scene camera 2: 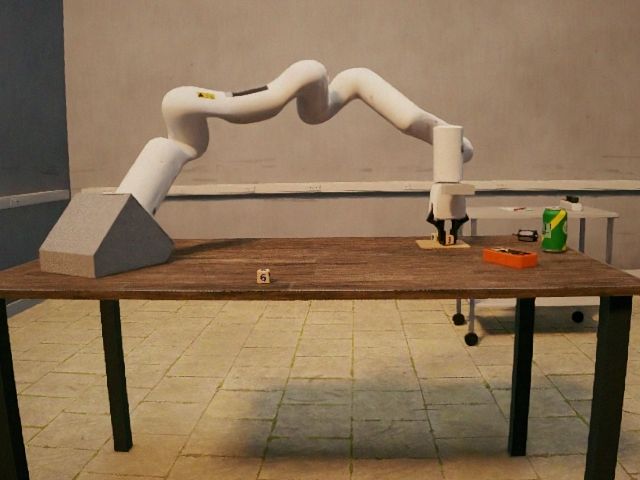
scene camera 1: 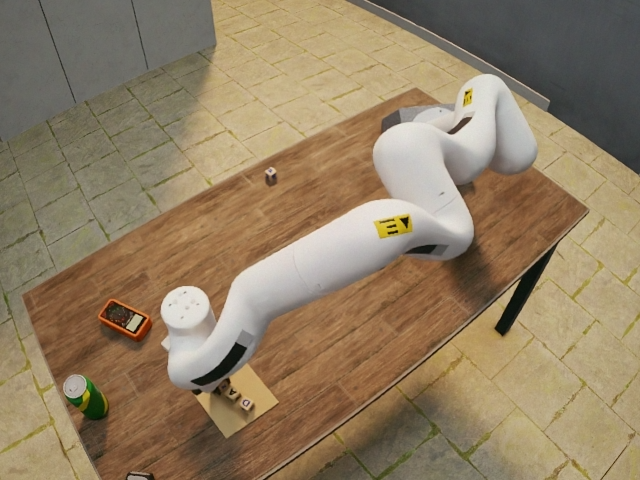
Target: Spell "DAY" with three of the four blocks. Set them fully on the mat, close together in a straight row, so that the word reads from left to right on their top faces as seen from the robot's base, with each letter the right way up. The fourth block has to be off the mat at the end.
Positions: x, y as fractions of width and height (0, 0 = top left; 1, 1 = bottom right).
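There's a tan mat (scene camera 1: 0.36, 0.87) here, and it's 1.10 m from the lens.
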